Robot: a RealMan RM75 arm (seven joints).
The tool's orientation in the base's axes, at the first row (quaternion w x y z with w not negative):
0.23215 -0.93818 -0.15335 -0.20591
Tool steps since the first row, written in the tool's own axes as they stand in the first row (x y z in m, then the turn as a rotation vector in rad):
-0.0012 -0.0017 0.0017 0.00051 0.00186 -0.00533
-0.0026 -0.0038 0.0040 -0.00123 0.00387 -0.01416
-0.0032 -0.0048 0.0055 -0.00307 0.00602 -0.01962
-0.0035 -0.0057 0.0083 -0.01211 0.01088 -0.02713
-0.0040 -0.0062 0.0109 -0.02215 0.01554 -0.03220
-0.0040 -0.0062 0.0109 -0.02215 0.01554 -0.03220
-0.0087 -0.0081 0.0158 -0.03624 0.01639 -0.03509
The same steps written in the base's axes. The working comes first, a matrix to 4 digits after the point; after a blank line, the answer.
The tool's axes in the first row as the columns of a matrix, in the base's axes (used below as rounded here):
0.8682 0.3833 0.3152
0.1921 -0.8452 0.4988
0.4576 -0.3724 -0.8074

-0.0012 0.0021 -0.0013 -0.00052 -0.00413 0.00384
-0.0025 0.0047 -0.0030 -0.00405 -0.01057 0.00943
-0.0029 0.0062 -0.0041 -0.00654 -0.01546 0.01219
-0.0026 0.0083 -0.0062 -0.01489 -0.02505 0.01231
-0.0024 0.0099 -0.0083 -0.02342 -0.03345 0.01008
-0.0024 0.0099 -0.0083 -0.02342 -0.03345 0.01008
-0.0057 0.0131 -0.0137 -0.03624 -0.03832 0.00564

